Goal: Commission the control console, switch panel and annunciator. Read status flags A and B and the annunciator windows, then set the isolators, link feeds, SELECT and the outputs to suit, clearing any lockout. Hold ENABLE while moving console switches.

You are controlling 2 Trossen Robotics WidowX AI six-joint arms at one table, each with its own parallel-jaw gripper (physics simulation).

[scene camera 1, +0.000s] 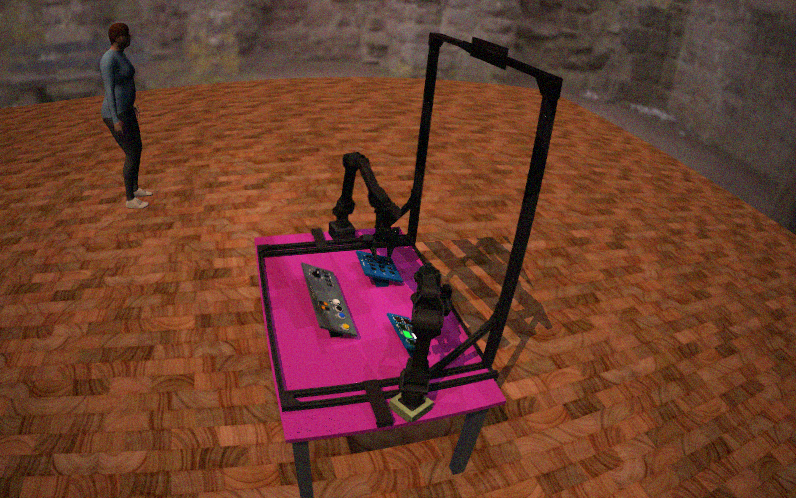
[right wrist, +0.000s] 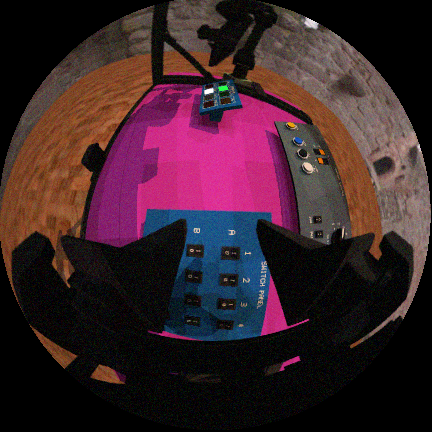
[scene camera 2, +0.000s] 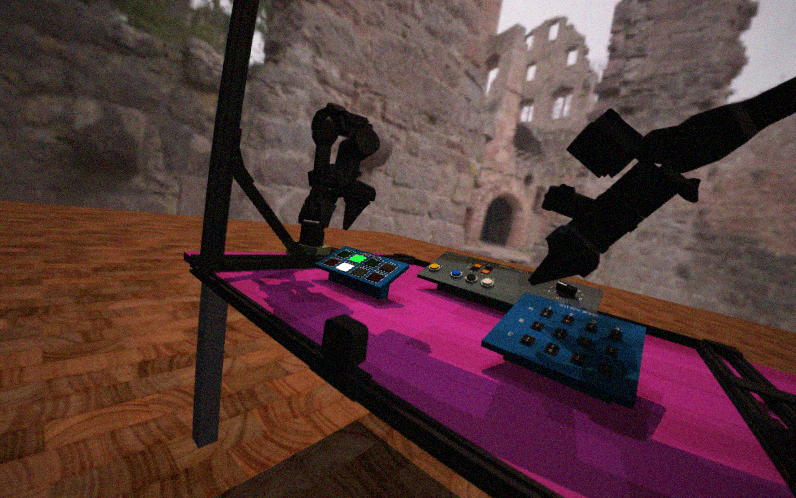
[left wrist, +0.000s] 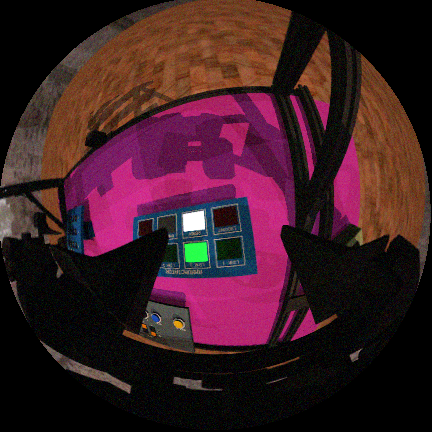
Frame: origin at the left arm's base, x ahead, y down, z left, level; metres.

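Seen in the pictures: left gripper, fingertip midpoint: [right wrist: 212,65] [scene camera 2: 333,229] [left wrist: 225,232]; right gripper, fingertip midpoint: [scene camera 1: 382,260] [right wrist: 221,224] [scene camera 2: 535,278] [left wrist: 62,243]; left arm's base, origin of the base link: [scene camera 1: 411,400] [right wrist: 237,76] [scene camera 2: 310,244]; right arm's base, origin of the base link: [scene camera 1: 341,224].
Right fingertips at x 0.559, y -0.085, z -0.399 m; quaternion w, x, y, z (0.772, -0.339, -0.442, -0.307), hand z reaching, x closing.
Observation:
Pixels of each thing's top centre, then the offset from my right fingertips to it. Level surfaces: height alone.
- annunciator, middle of its top: [left wrist: 176,257] [scene camera 2: 365,254] [right wrist: 224,86] [scene camera 1: 405,327] dz +0.184, dx -0.318, dy +0.047 m
- grey console, middle of its top: [right wrist: 332,175] [scene camera 2: 508,268] [left wrist: 125,323] [scene camera 1: 324,289] dz +0.288, dx +0.012, dy +0.026 m
- magenta table, its level: dy +0.125 m
The annunciator [scene camera 1: 407,334] [scene camera 2: 362,271] [left wrist: 200,240] [right wrist: 220,100] has a green window and a white window lit; the others are dark. The grey console [scene camera 1: 328,299] [scene camera 2: 504,287] [left wrist: 172,335] [right wrist: 320,190] bears yellow, blue, black and white buttons, two orange-and-black flags, small switches and a black knob. The blue switch panel [scene camera 1: 381,271] [scene camera 2: 563,346] [left wrist: 75,230] [right wrist: 212,265] shows columns A and B between the right fingers; column C is hidden in the right wrist view. My right gripper [scene camera 2: 531,281] [right wrist: 221,224] is partly open, empty, above this panel. My left gripper [scene camera 2: 346,227] [left wrist: 225,232] is wide open, empty, above the annunciator.
A black frame [scene camera 1: 531,176] [scene camera 2: 220,146] rises along one long side of the magenta table [scene camera 1: 363,358] [scene camera 2: 422,317]. A black box [scene camera 2: 345,340] stands on the table's edge rail. A person [scene camera 1: 120,88] stands on the floor beyond the table.

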